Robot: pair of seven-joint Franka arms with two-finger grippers.
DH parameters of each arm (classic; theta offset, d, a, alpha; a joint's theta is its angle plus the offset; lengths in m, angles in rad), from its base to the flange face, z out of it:
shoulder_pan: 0 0.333 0 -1.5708
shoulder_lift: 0 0 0 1.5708
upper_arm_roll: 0 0.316 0.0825 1.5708
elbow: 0 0 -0.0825 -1.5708
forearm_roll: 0 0.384 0 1.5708
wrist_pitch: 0 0 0.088 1.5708
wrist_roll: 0 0.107 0 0
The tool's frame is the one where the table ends.
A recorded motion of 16 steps. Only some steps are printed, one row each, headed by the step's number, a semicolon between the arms.
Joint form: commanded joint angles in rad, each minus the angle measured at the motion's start. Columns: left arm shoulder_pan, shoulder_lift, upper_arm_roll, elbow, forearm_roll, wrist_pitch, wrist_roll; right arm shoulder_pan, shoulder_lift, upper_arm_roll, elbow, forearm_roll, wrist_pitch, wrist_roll.
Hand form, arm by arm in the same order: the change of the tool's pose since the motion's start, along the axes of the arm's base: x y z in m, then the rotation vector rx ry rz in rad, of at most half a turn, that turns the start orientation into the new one. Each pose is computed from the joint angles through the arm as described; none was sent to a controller.
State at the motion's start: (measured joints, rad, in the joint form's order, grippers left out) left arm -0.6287 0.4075 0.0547 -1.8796 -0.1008 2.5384 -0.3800; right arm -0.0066 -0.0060 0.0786 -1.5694 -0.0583 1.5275 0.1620
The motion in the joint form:
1: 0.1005 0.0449 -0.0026 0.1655 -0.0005 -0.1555 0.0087; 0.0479 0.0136 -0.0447 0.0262 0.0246 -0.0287 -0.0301
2: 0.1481 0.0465 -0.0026 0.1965 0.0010 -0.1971 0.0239; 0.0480 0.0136 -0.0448 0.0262 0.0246 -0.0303 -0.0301
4: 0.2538 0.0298 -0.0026 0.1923 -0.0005 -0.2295 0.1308; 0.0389 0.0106 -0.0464 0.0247 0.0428 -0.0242 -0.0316
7: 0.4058 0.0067 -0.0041 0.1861 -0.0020 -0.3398 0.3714; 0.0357 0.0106 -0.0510 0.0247 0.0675 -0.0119 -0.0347
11: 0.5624 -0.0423 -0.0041 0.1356 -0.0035 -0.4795 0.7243; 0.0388 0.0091 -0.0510 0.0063 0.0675 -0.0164 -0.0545
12: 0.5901 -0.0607 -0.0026 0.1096 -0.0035 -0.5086 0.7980; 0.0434 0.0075 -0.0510 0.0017 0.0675 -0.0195 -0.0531
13: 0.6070 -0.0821 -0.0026 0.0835 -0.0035 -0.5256 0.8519; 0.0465 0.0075 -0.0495 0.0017 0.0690 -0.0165 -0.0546
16: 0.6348 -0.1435 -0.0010 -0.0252 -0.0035 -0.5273 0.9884; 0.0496 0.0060 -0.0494 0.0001 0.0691 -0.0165 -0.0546
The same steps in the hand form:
1: 0.0563 0.0392 0.0296 0.0113 0.0328 0.0773; 0.0011 0.0043 0.0022 0.0253 0.0193 0.0323
2: 0.0737 0.0663 0.0388 0.0182 0.0419 0.1061; 0.0009 0.0043 0.0021 0.0252 0.0209 0.0322
4: 0.0968 0.1348 0.0448 0.0398 0.0477 0.1063; 0.0009 0.0005 0.0035 0.0438 0.0143 0.0238
7: 0.1105 0.2355 0.0463 0.0892 0.1131 0.0122; 0.0024 -0.0009 0.0045 0.0692 0.0031 0.0201
11: 0.0937 0.3394 0.0427 0.1096 0.2177 -0.1960; 0.0009 0.0007 -0.0036 0.0690 0.0251 0.0422
12: 0.0840 0.3579 0.0403 0.1051 0.2456 -0.2442; -0.0002 0.0032 -0.0051 0.0686 0.0313 0.0453
13: 0.0750 0.3685 0.0408 0.1003 0.2602 -0.2832; 0.0000 0.0059 -0.0049 0.0702 0.0286 0.0515
16: 0.0450 0.3859 0.0303 0.0870 0.2892 -0.3915; -0.0006 0.0076 -0.0048 0.0702 0.0288 0.0546

